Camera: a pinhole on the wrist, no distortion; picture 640 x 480 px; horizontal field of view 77.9 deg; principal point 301.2 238.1 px. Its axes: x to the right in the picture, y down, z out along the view. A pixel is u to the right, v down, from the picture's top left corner.
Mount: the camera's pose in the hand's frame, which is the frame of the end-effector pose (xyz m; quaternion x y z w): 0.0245 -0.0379 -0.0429 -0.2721 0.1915 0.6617 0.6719
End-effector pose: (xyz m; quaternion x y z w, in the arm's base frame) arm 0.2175 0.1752 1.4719 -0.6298 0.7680 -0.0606 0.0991
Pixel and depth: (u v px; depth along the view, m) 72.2 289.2 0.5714
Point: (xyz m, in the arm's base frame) 0.3252 0.3268 0.8878
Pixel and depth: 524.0 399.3 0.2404
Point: 0.0406 0.3083 1.3836
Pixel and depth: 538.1 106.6 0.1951
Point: 0.0454 0.1385 1.3849
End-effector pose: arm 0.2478 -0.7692 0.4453 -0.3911 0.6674 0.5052 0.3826
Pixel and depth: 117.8 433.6 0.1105
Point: 0.2832 -0.6985 0.4672
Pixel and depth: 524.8 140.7 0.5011
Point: -0.2268 -0.5113 0.4956
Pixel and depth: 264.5 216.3 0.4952
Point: 0.0797 -0.3620 0.4607
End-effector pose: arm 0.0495 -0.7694 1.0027 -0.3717 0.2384 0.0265 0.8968
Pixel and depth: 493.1 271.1 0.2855
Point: 0.0123 -0.5263 0.9065
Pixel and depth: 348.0 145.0 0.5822
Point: 0.2127 -0.2482 0.9414
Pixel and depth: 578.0 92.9 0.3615
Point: 0.1189 -0.4405 0.7496
